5 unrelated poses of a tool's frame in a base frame.
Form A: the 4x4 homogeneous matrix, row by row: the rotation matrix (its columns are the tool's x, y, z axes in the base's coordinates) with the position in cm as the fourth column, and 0 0 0 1 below. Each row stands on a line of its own.
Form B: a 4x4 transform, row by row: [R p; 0 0 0 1], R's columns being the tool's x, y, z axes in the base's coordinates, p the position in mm. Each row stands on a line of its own. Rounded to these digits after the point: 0 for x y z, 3 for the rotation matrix.
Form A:
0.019, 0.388, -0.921, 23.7
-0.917, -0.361, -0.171, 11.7
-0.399, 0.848, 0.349, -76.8
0, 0, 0, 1
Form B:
0.019, 0.388, -0.921, 237
-0.917, -0.361, -0.171, 117
-0.399, 0.848, 0.349, -768
0, 0, 0, 1

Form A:
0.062, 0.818, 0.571, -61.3
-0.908, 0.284, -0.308, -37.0
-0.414, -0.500, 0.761, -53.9
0, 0, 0, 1
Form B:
0.062, 0.818, 0.571, -613
-0.908, 0.284, -0.308, -370
-0.414, -0.500, 0.761, -539
0, 0, 0, 1

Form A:
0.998, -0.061, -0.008, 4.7
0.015, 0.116, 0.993, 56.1
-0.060, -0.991, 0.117, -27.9
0, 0, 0, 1
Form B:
0.998, -0.061, -0.008, 47
0.015, 0.116, 0.993, 561
-0.060, -0.991, 0.117, -279
0, 0, 0, 1

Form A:
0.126, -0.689, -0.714, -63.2
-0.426, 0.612, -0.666, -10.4
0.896, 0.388, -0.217, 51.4
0, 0, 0, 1
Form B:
0.126, -0.689, -0.714, -632
-0.426, 0.612, -0.666, -104
0.896, 0.388, -0.217, 514
0, 0, 0, 1

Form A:
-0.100, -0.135, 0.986, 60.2
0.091, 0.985, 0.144, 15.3
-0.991, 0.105, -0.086, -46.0
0, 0, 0, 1
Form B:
-0.100, -0.135, 0.986, 602
0.091, 0.985, 0.144, 153
-0.991, 0.105, -0.086, -460
0, 0, 0, 1

